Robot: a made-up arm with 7 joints. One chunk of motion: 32 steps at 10 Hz.
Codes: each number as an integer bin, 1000 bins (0 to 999) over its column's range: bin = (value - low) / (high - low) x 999, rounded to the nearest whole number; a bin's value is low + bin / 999 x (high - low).
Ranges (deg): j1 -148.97..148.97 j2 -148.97..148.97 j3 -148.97..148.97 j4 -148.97..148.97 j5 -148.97..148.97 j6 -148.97..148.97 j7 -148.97..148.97
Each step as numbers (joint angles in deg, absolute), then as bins.
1 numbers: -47.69 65.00 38.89 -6.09 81.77 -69.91 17.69
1 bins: 340 717 630 479 774 265 559
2 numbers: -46.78 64.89 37.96 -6.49 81.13 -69.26 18.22
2 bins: 343 717 627 478 772 267 561
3 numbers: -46.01 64.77 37.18 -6.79 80.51 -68.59 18.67
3 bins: 345 717 624 477 769 270 562
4 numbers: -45.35 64.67 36.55 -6.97 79.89 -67.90 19.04
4 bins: 347 716 622 476 767 272 563
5 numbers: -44.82 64.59 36.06 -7.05 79.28 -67.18 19.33
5 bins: 349 716 620 476 765 274 564
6 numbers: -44.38 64.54 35.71 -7.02 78.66 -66.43 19.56
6 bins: 351 716 619 476 763 277 565
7 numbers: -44.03 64.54 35.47 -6.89 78.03 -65.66 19.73
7 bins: 352 716 618 476 761 279 566
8 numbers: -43.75 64.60 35.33 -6.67 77.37 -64.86 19.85
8 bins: 353 716 618 477 759 282 566
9 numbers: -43.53 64.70 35.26 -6.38 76.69 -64.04 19.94
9 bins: 354 716 618 478 757 285 566
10 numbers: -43.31 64.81 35.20 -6.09 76.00 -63.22 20.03
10 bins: 354 717 618 479 754 288 567
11 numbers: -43.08 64.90 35.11 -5.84 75.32 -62.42 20.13
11 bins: 355 717 617 480 752 290 567
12 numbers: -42.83 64.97 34.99 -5.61 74.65 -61.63 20.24
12 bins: 356 717 617 481 750 293 567
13 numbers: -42.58 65.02 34.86 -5.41 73.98 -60.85 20.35
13 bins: 357 718 616 481 748 295 568
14 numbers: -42.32 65.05 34.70 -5.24 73.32 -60.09 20.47
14 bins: 358 718 616 482 745 298 568
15 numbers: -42.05 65.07 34.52 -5.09 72.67 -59.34 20.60
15 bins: 359 718 615 482 743 301 569
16 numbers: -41.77 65.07 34.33 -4.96 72.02 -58.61 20.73
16 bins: 359 718 615 483 741 303 569
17 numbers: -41.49 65.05 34.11 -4.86 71.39 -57.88 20.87
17 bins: 360 718 614 483 739 305 569
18 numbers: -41.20 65.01 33.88 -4.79 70.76 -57.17 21.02
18 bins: 361 717 613 483 737 308 570
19 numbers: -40.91 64.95 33.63 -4.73 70.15 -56.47 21.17
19 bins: 362 717 612 484 735 310 570
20 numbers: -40.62 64.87 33.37 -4.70 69.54 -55.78 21.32
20 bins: 363 717 611 484 733 312 571
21 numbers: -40.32 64.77 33.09 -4.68 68.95 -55.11 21.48
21 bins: 364 717 610 484 731 315 572
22 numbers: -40.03 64.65 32.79 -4.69 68.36 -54.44 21.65
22 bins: 365 716 609 484 729 317 572
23 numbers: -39.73 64.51 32.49 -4.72 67.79 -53.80 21.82
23 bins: 366 716 608 484 727 319 573
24 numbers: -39.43 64.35 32.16 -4.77 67.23 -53.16 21.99
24 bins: 367 715 607 484 725 321 573
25 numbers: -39.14 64.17 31.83 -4.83 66.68 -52.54 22.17
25 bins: 368 715 606 483 723 323 574
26 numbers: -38.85 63.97 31.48 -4.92 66.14 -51.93 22.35
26 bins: 369 714 605 483 721 325 574
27 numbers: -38.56 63.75 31.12 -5.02 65.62 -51.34 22.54
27 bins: 370 713 604 483 720 327 575
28 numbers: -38.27 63.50 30.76 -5.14 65.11 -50.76 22.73
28 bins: 371 712 603 482 718 329 576
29 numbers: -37.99 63.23 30.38 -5.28 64.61 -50.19 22.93
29 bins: 372 712 601 482 716 331 576
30 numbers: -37.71 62.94 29.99 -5.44 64.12 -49.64 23.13
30 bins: 373 711 600 481 714 333 577
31 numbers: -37.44 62.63 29.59 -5.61 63.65 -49.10 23.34
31 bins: 374 709 599 481 713 335 578
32 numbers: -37.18 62.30 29.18 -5.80 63.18 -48.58 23.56
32 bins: 375 708 597 480 711 337 578
